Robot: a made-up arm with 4 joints. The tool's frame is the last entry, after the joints. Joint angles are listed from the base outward. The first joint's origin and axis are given. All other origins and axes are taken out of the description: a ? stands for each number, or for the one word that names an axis. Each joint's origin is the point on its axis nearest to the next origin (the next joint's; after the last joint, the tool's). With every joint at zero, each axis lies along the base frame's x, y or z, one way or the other. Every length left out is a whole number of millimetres.
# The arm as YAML. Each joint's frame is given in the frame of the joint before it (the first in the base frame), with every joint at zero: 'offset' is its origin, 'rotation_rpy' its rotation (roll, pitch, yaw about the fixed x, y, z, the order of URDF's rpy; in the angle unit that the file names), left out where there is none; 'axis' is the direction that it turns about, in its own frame. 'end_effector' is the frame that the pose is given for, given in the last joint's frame.
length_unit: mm
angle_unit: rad
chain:
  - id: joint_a
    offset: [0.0, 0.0, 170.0]
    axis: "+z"
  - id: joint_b
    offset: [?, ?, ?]
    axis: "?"
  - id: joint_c
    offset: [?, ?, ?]
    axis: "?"
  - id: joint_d
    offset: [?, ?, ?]
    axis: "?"
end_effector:
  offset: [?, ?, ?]
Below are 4 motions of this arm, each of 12 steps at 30 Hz.
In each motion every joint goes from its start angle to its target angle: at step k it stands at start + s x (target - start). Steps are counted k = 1, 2, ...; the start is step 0. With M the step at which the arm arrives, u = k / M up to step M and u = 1 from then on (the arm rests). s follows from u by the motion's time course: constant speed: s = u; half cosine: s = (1 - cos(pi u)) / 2; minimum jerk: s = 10 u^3 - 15 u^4 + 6 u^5.
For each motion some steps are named. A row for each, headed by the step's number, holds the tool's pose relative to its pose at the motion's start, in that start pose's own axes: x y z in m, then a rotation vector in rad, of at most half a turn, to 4 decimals.
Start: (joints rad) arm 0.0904 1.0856 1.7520 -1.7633
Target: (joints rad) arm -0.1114 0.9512 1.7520 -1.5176
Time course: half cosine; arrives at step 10
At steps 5, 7, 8, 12:
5: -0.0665 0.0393 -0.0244 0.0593 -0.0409 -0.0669
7: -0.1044 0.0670 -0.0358 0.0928 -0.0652 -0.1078
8: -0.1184 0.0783 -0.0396 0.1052 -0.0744 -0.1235
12: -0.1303 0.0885 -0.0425 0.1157 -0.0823 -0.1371

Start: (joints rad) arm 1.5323 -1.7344 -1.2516 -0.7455
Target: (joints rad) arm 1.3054 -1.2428 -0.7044 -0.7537
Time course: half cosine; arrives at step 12
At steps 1, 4, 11, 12:
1: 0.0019 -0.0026 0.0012 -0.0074 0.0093 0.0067
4: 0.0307 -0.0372 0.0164 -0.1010 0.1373 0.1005
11: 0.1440 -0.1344 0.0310 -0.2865 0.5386 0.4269
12: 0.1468 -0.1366 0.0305 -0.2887 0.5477 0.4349

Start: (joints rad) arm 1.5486 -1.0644 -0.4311 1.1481
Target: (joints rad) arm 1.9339 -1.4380 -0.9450 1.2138
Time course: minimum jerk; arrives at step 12
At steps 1, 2, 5, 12:
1: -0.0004 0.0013 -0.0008 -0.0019 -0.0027 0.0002
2: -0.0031 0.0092 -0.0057 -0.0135 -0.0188 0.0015
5: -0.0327 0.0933 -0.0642 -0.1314 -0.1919 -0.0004
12: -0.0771 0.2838 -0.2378 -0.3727 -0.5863 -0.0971

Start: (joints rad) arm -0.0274 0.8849 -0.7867 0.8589
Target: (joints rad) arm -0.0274 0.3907 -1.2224 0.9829
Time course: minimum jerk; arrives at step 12
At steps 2, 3, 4, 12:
2: -0.0038 0.0089 0.0000 -0.0197 -0.0169 -0.0008
3: -0.0113 0.0259 -0.0010 -0.0572 -0.0499 -0.0024
4: -0.0235 0.0522 -0.0050 -0.1149 -0.1027 -0.0053
12: -0.1100 0.2247 -0.1221 -0.5039 -0.5417 -0.0457

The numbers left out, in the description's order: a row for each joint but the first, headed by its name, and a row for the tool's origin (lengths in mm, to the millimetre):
joint_b: xyz 115.0 -269.0 0.0, axis +x
joint_c: xyz 0.0 -219.0 -102.0, axis +z
joint_d: xyz -316.0 -123.0 0.0, axis -y
tool: xyz -77.0 0.0 263.0

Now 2 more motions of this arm.
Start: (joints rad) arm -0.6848 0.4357 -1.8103 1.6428
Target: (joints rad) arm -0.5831 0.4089 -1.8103 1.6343
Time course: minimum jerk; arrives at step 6
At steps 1, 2, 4, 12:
1: -0.0005 -0.0006 0.0002 0.0034 -0.0010 0.0010
2: -0.0027 -0.0034 0.0010 0.0198 -0.0058 0.0060
4: -0.0101 -0.0130 0.0033 0.0749 -0.0217 0.0221
12: -0.0127 -0.0165 0.0039 0.0949 -0.0274 0.0278

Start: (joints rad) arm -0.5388 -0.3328 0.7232 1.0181
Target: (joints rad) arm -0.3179 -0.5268 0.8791 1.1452
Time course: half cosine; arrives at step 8
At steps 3, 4, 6, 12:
3: 0.0471 -0.0805 -0.0225 0.0657 -0.0162 0.1088
4: 0.0804 -0.1276 -0.0389 0.1074 -0.0261 0.1753
6: 0.1497 -0.2077 -0.0735 0.1866 -0.0436 0.2960
12: 0.1812 -0.2379 -0.0892 0.2200 -0.0504 0.3452

